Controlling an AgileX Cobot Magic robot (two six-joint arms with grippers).
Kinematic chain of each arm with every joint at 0, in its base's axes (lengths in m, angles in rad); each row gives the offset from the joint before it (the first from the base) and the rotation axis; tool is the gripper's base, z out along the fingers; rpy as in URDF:
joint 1: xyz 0 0 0.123 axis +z
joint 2: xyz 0 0 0 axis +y
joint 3: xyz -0.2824 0 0.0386 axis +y
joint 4: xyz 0.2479 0 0.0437 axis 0.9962 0 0.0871
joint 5: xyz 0 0 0 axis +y
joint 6: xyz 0.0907 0 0.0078 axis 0.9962 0 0.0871
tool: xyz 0 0 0 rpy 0 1.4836 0
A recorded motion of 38 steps. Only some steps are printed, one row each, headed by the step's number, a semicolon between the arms.
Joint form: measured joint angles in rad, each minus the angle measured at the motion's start. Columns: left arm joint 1, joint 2, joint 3, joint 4, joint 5, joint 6; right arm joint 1, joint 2, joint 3, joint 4, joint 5, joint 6.
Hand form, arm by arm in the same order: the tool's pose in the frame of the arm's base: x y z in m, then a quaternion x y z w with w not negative. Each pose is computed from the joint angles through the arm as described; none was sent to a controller.
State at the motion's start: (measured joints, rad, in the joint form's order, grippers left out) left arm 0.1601 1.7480 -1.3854 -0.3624 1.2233 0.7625; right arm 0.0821 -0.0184 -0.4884 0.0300 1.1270 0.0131
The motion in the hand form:
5: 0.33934 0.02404 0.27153 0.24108 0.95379 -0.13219 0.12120; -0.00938 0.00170 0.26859 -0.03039 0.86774 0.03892 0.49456
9: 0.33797 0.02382 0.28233 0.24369 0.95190 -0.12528 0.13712; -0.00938 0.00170 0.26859 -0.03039 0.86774 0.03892 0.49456
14: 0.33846 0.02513 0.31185 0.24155 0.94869 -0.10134 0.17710; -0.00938 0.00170 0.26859 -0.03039 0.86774 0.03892 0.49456
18: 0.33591 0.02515 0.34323 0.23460 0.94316 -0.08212 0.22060; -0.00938 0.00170 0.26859 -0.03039 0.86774 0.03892 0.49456
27: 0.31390 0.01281 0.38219 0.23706 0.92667 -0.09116 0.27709; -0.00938 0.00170 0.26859 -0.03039 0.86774 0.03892 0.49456
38: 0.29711 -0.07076 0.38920 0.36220 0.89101 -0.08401 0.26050; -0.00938 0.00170 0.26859 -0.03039 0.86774 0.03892 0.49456
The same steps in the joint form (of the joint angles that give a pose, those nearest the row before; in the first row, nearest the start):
5: 0.0000 -0.0290 0.0000 0.0000 0.0000 0.0000; 0.0000 0.0000 0.0000 0.0000 0.0000 0.0016
9: 0.0000 -0.0496 -0.0147 0.0000 0.0000 0.0000; 0.0000 0.0000 0.0000 0.0000 0.0000 0.0016
14: 0.0000 -0.0836 -0.0838 0.0156 0.0042 -0.0249; 0.0000 0.0000 0.0000 0.0000 0.0000 0.0016
18: 0.0000 -0.1197 -0.1539 0.0214 0.0079 -0.0555; 0.0000 0.0000 0.0000 0.0000 0.0000 0.0016
27: -0.0130 -0.2158 -0.1768 -0.0345 0.0204 -0.0713; 0.0000 0.0000 0.0000 0.0000 0.0000 0.0016
38: -0.3123 -0.2467 -0.1791 0.0700 0.0243 -0.1163; 0.0000 0.0000 0.0000 0.0000 0.0000 0.0016

